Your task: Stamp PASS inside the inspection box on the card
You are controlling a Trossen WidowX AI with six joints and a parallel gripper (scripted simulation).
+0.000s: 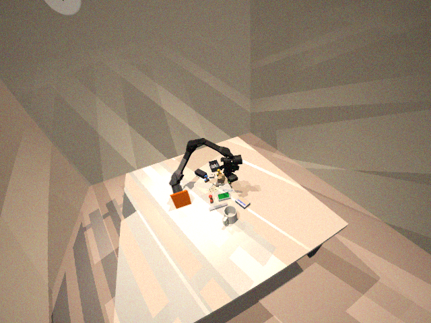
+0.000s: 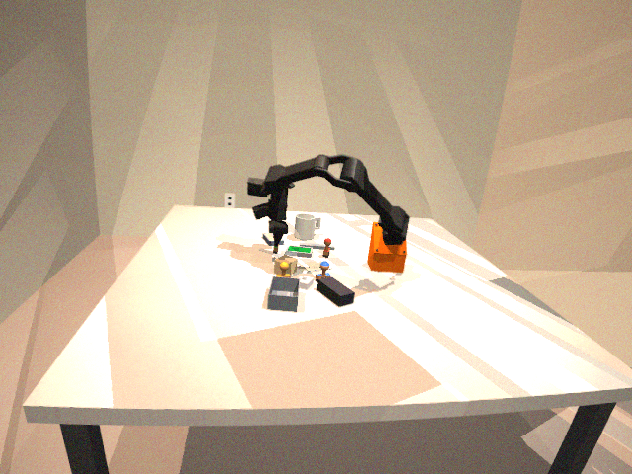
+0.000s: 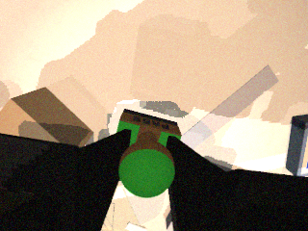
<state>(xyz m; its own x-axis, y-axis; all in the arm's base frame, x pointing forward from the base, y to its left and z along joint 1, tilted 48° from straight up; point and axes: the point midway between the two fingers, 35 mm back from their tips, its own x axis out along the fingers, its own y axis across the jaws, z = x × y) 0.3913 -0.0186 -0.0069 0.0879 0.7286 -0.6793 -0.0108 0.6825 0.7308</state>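
Right now the green ink pad is 90 mm behind my gripper tip, 80 mm to the right of it and 50 mm below it. The rest, counted from my gripper tip: green-knobbed stamp (right at my gripper tip); then yellow-knobbed stamp (160 mm to the left, 40 mm below, 20 mm behind); then pale card (120 mm behind, 60 mm below, 40 mm to the left).
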